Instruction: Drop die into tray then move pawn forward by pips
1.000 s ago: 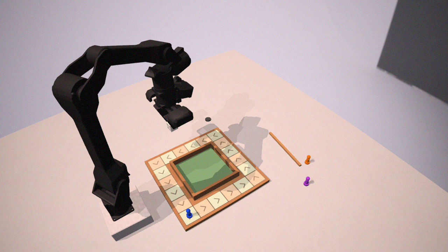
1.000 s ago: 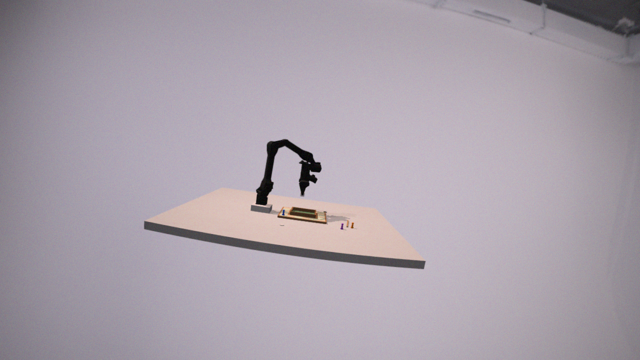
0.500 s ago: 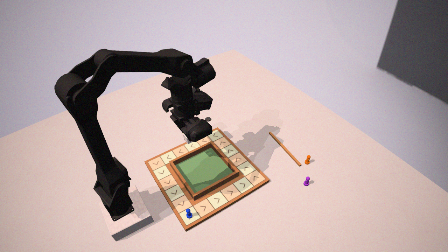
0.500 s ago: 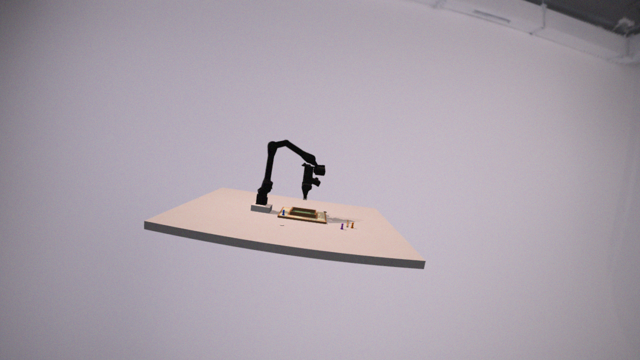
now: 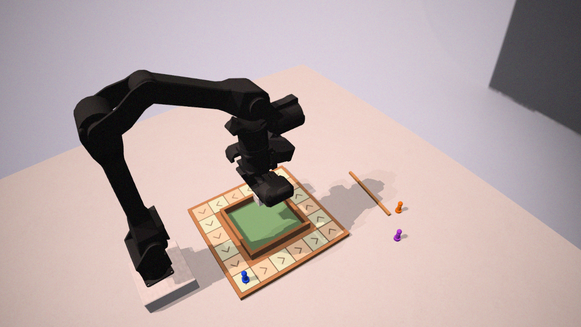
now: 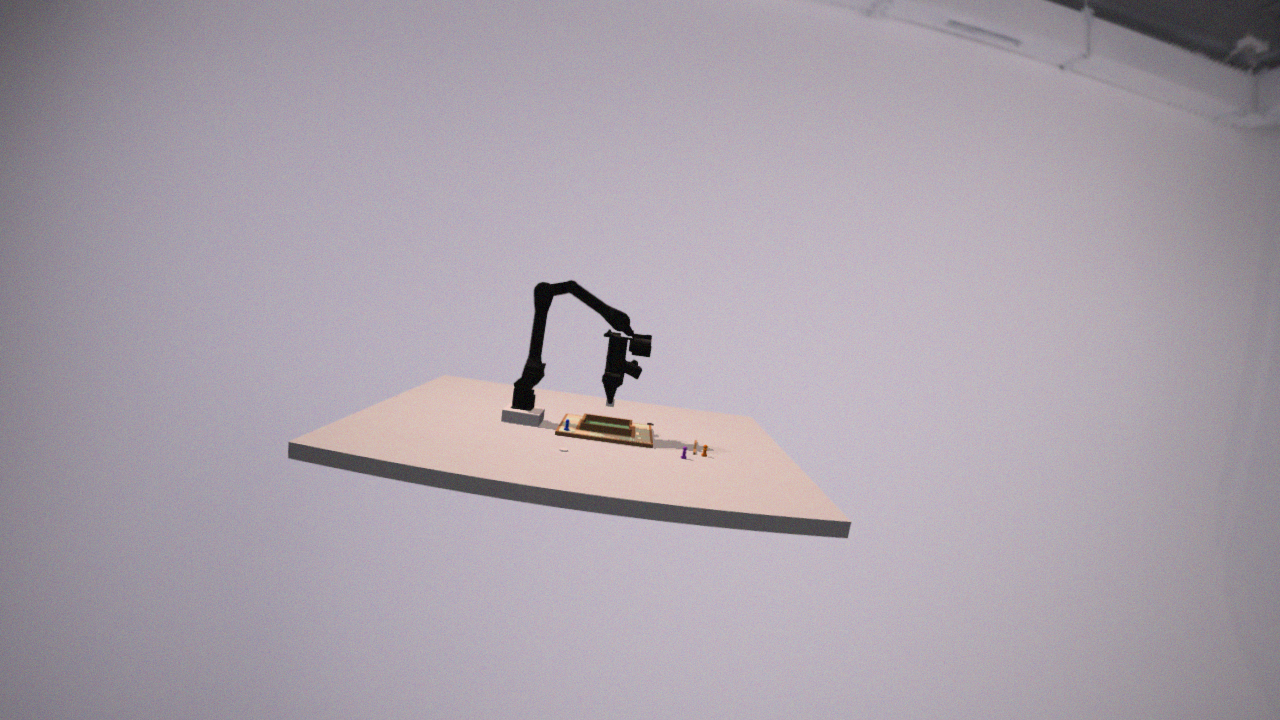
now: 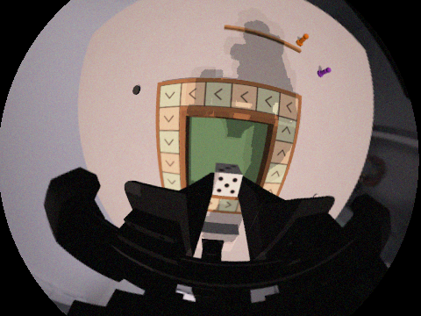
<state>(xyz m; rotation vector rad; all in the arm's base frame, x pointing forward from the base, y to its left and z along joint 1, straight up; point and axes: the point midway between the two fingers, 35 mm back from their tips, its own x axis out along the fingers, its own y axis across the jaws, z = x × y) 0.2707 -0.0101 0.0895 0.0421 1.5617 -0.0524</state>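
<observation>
The blue pawn is 12 cm behind my gripper tip, 11 cm to the right of it and 6 cm below it. The rest, counted from my gripper tip: white die (right at my gripper tip); thin wooden stick (27 cm ahead, 9 cm to the right, 9 cm below); small black disc (15 cm ahead, 20 cm to the left, 9 cm below).
</observation>
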